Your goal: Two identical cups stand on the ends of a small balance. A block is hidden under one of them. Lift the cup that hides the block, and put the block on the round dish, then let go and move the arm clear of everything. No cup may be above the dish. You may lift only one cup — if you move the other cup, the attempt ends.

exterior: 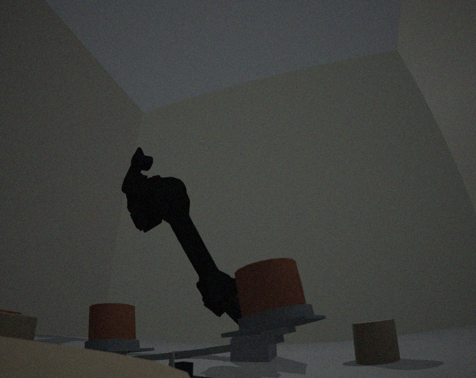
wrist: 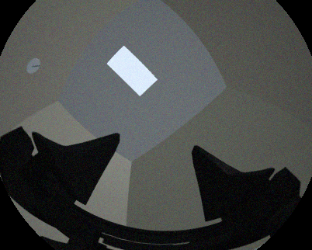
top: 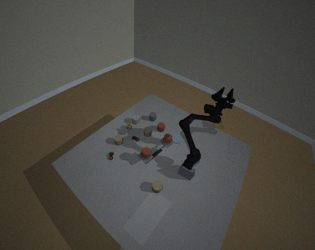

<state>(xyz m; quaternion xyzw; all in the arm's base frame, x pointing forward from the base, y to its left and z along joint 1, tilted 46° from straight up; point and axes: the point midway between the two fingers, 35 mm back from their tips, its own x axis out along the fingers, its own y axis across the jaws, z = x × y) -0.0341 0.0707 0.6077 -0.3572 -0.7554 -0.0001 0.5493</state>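
Right now my gripper tip is 550 mm above the grey block, 270 mm to the right of it and 230 mm short of it. Also, from my gripper tip: pale blue round dish 590 mm below, 190 mm ahead, 170 mm to the left.
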